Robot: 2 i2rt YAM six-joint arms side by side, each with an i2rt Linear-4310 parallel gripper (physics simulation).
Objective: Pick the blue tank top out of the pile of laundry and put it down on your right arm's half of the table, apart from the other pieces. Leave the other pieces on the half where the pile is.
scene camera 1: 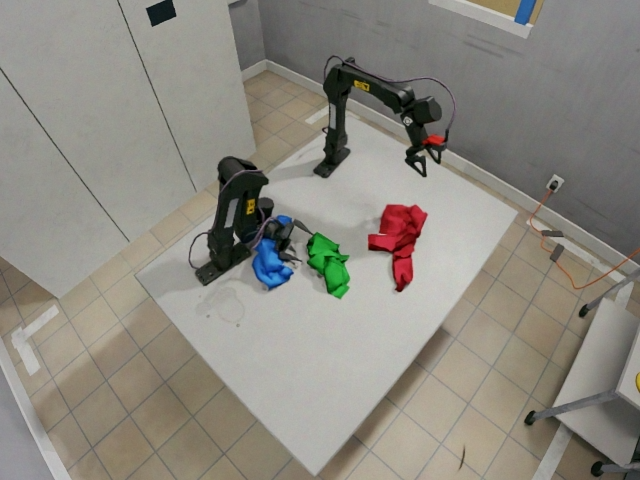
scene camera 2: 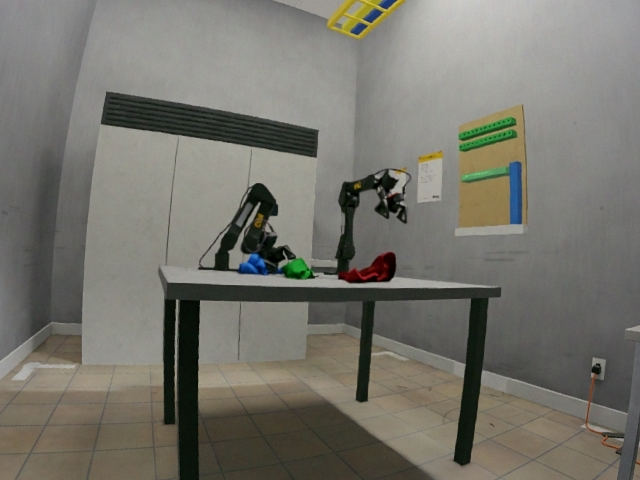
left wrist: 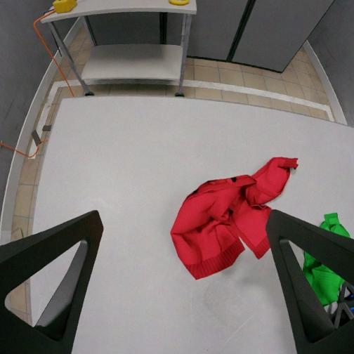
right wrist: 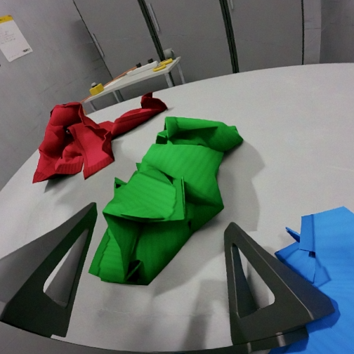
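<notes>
The blue tank top (scene camera 1: 271, 268) (scene camera 2: 253, 265) (right wrist: 330, 250) lies crumpled near the right arm's base; the right gripper's body hides part of it. My right gripper (scene camera 1: 305, 246) (right wrist: 165, 219) is open, low over the table beside it, with nothing between its fingers. The green piece (scene camera 1: 330, 263) (scene camera 2: 297, 268) (left wrist: 325, 280) (right wrist: 190, 165) lies bunched just beyond the fingertips, apart from the blue. The red piece (scene camera 1: 400, 232) (scene camera 2: 374, 268) (left wrist: 210, 225) (right wrist: 70, 135) lies spread farther to the right in scene camera 1. My left gripper (scene camera 1: 432, 167) (scene camera 2: 395, 219) (left wrist: 183, 220) is open and empty, high above the table.
The white table (scene camera 1: 310, 387) (scene camera 2: 439, 291) carries both arms along its back edge. A cabinet (scene camera 1: 170, 93) (scene camera 2: 206, 206) stands behind it. A wheeled side table (scene camera 1: 589, 361) (left wrist: 130, 60) stands beyond the table's opposite edge.
</notes>
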